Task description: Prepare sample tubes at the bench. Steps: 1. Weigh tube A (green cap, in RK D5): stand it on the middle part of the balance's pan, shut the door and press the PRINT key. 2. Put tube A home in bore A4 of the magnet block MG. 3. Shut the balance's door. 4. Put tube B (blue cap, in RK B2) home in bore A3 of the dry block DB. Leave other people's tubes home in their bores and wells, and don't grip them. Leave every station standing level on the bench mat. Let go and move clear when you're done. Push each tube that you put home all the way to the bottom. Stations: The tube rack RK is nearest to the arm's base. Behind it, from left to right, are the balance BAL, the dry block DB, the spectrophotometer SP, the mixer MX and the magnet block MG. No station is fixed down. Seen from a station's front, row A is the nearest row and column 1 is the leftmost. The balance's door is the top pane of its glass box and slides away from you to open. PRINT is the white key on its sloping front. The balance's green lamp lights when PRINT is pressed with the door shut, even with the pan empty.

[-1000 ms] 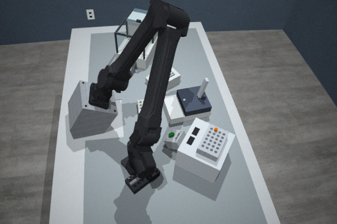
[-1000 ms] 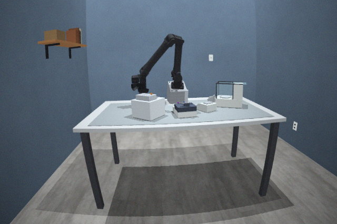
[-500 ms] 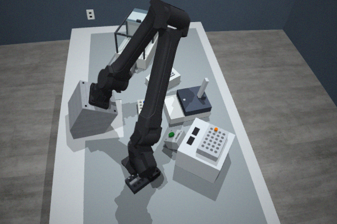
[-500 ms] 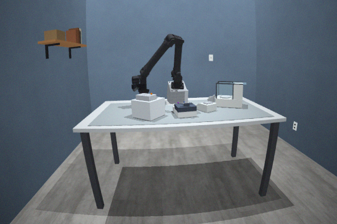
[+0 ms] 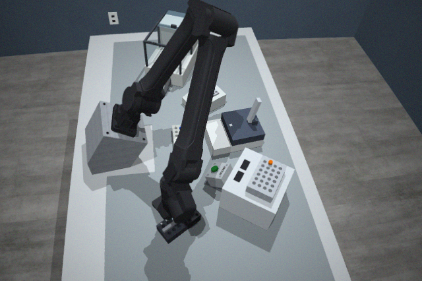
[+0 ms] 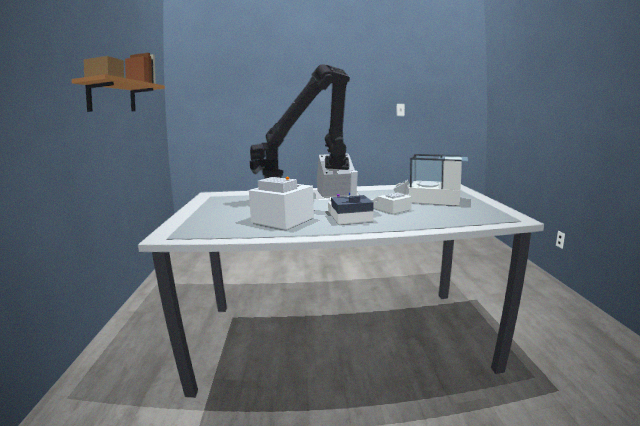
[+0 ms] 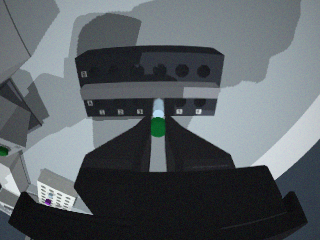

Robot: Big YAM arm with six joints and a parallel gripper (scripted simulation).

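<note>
Now: the black magnet block 20 mm ahead of my hand, 10 mm to the right of it and 50 mm below it. Also, from my hand: white tube rack 50 mm ahead, 330 mm to the left, 60 mm below; then dry block DB 140 mm ahead, 530 mm to the left, 40 mm below; then tube B 30 mm ahead, 360 mm to the left, 40 mm below.
</note>
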